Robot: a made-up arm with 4 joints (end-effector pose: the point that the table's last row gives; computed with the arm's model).
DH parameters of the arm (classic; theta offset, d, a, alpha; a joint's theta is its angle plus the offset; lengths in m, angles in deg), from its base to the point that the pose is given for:
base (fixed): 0 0 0 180
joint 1: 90 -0.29 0.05 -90
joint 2: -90 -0.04 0.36 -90
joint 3: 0 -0.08 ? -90
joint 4: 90 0.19 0.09 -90
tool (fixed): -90 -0.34 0 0
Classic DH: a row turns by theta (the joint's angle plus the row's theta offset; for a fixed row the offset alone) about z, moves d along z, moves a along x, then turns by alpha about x.
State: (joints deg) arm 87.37 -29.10 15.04 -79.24
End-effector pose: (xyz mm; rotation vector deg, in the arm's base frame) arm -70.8 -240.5 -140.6 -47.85 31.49 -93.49
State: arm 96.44 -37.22 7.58 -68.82
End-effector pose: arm 26.2 -246.9 -184.7 -27.98 23.39 -99.76
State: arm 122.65 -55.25 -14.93 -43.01
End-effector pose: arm 248.4 -360.5 -129.5 16.93 -7.02 -110.48
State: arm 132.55 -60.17 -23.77 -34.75
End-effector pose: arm 280.7 -421.8 -66.7 29.37 -19.36 -111.52
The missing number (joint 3, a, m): -0.1
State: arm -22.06 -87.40 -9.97 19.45
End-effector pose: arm -23.9 575.8 541.5 103.61 30.06 21.65
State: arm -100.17 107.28 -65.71 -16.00
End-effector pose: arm 688.5 10.5 409.6 -103.63 -43.82 7.74
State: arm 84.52 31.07 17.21 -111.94
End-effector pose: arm -347.6 -213.2 286.1 -125.66 89.09 -46.11
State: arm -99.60 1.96 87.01 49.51
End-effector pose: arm -353.1 43.9 103.5 106.08 -28.34 112.09
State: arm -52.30 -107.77 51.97 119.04
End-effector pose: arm 51.7 -183.6 607.2 -139.12 4.15 17.71
